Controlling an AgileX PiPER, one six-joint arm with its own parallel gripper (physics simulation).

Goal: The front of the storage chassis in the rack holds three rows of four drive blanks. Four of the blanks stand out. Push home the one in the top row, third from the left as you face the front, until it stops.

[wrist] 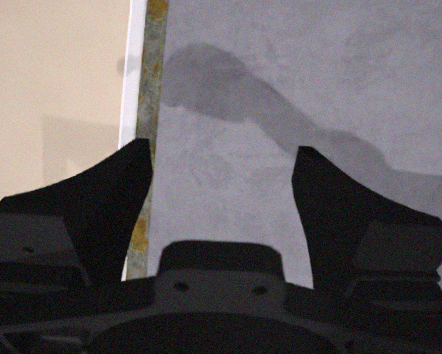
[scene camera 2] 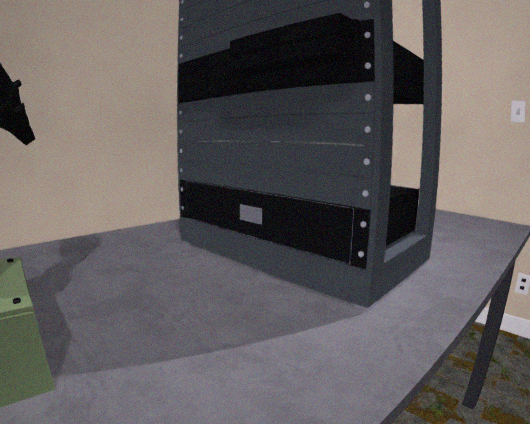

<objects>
A grey rack shows in scene camera 2 (325, 216); in the wrist view it is out of frame.
</objects>
